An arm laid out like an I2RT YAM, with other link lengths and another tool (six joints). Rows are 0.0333 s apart.
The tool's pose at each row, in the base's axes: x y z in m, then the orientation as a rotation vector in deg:
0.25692, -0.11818, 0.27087, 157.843, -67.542, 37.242
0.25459, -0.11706, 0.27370, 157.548, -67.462, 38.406
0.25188, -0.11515, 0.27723, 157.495, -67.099, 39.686
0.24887, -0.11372, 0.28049, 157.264, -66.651, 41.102
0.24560, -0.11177, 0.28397, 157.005, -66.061, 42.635
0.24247, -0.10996, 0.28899, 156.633, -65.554, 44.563
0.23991, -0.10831, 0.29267, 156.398, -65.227, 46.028
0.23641, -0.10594, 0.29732, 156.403, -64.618, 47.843
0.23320, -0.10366, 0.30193, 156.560, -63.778, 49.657
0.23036, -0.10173, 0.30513, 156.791, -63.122, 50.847
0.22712, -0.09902, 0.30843, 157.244, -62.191, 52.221
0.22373, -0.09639, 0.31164, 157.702, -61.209, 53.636
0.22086, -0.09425, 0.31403, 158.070, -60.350, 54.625
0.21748, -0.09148, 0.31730, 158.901, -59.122, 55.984
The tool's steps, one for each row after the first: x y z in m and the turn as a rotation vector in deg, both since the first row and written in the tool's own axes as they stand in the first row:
-0.00103, 0.00059, -0.00364, 0.256, 0.741, 0.046
-0.00254, 0.00083, -0.00824, 0.711, 1.469, -0.101
-0.00402, 0.00164, -0.01259, 1.076, 2.361, -0.281
-0.00592, 0.00224, -0.01734, 1.458, 3.343, -0.543
-0.00701, 0.00271, -0.02341, 1.965, 4.554, -0.708
-0.00819, 0.00301, -0.02803, 2.412, 5.435, -0.795
-0.01004, 0.00337, -0.03403, 3.179, 6.405, -1.053
-0.01166, 0.00360, -0.03987, 4.042, 7.328, -1.467
-0.01340, 0.00394, -0.04421, 4.701, 7.879, -1.812
-0.01587, 0.00401, -0.04897, 5.588, 8.443, -2.330
-0.01841, 0.00425, -0.05368, 6.503, 9.021, -2.873
-0.02064, 0.00455, -0.05735, 7.161, 9.424, -3.363
-0.02324, 0.00468, -0.06214, 8.324, 9.806, -4.075

